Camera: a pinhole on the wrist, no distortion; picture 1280 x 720 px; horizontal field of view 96.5 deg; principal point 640.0 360.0 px. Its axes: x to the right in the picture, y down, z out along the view. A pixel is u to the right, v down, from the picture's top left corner.
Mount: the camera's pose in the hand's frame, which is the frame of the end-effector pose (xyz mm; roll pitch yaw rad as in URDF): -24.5 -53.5 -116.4 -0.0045 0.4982 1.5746
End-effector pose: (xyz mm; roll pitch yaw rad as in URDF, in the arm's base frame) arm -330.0 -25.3 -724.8 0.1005 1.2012 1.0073
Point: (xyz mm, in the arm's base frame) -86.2 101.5 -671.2
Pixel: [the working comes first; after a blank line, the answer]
In the camera's frame: -229.6 -61.4 295.8

197 241
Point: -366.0 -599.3 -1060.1
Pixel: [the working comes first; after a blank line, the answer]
In the camera's frame: -34.6 -151.5 -525.5

behind the camera
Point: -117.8 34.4 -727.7
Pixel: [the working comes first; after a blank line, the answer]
In the camera's frame: -203.7 -87.0 210.0

86 123
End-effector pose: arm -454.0 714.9 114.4 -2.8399 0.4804 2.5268
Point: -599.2 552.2 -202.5
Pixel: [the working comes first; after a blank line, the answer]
In the camera's frame: -274.4 -194.2 348.7

190 42
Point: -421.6 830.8 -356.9
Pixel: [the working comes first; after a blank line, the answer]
In the camera's frame: 23.7 -281.6 539.8

665 62
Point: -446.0 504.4 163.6
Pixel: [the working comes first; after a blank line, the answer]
In the camera's frame: -175.4 111.6 111.0

outside the picture
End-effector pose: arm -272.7 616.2 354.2 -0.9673 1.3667 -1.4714
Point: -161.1 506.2 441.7
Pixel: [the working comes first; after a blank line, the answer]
In the camera's frame: -133.0 35.7 241.9

326 444
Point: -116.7 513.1 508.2
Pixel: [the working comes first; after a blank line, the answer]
In the camera's frame: -139.1 101.0 288.1

364 560
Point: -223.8 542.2 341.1
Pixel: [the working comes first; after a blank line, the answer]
In the camera's frame: -78.3 -54.1 176.4

387 185
